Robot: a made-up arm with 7 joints.
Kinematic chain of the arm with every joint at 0, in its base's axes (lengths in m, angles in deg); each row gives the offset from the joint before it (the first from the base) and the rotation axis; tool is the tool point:
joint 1: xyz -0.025 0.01 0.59 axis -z
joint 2: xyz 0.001 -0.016 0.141 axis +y
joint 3: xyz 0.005 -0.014 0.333 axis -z
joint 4: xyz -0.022 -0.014 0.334 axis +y
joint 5: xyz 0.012 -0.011 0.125 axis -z
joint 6: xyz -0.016 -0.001 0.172 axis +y
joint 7: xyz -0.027 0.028 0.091 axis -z
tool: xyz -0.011 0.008 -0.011
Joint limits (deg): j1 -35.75..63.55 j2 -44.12..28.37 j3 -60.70..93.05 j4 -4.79..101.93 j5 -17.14..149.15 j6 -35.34..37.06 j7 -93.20..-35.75
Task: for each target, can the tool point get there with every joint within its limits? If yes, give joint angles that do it. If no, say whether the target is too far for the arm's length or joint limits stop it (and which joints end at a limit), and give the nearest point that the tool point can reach.
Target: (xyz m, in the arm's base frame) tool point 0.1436 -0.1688 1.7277
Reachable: yes | joints 51.03 10.91 0.97 8.01 80.77 -16.31 -86.58
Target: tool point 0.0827 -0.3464 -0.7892
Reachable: no: too far | nearest point 0.1667 -0.4641 1.0214 | short by 1.816 m
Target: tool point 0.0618 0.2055 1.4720
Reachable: yes | joints -1.25 -16.39 -41.31 81.37 127.55 25.01 -60.23
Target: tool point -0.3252 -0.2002 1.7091
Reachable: yes | joints -23.79 -23.52 34.36 16.26 5.63 15.14 -72.60
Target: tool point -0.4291 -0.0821 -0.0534
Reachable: no: joint limits stop it (at a limit: joint 2, joint 3, joint 4, joint 5, joint 7) | nearest point -0.4854 -0.0949 1.0771 | short by 1.132 m
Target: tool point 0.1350 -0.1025 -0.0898
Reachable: no: joint limits stop it (at a limit: joint 2, joint 4, joint 5, joint 7) | nearest point 0.3786 -0.2738 1.0243 | short by 1.153 m
